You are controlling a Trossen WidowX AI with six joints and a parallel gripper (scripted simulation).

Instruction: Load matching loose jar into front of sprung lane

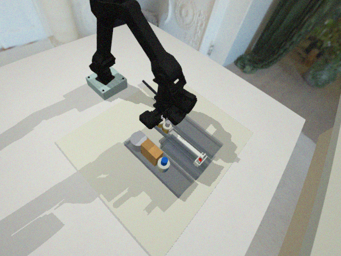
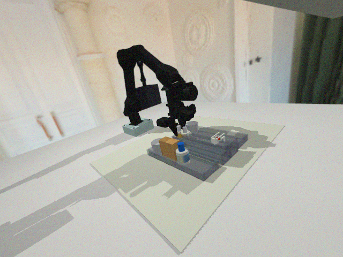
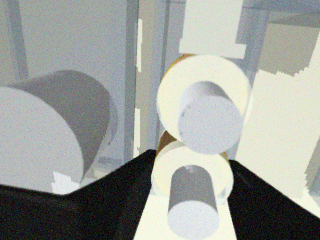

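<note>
Now: the grey sprung lane 130 mm ahead of my gripper tip, 50 mm to the right of it and 10 mm below it. Round my gripper tip: blue-capped jar 110 mm ahead, 150 mm to the right, 20 mm above; then orange-brown box 50 mm ahead, 140 mm to the right, 10 mm above; then white pusher plate 140 mm ahead, 60 mm to the right, 20 mm above.
</note>
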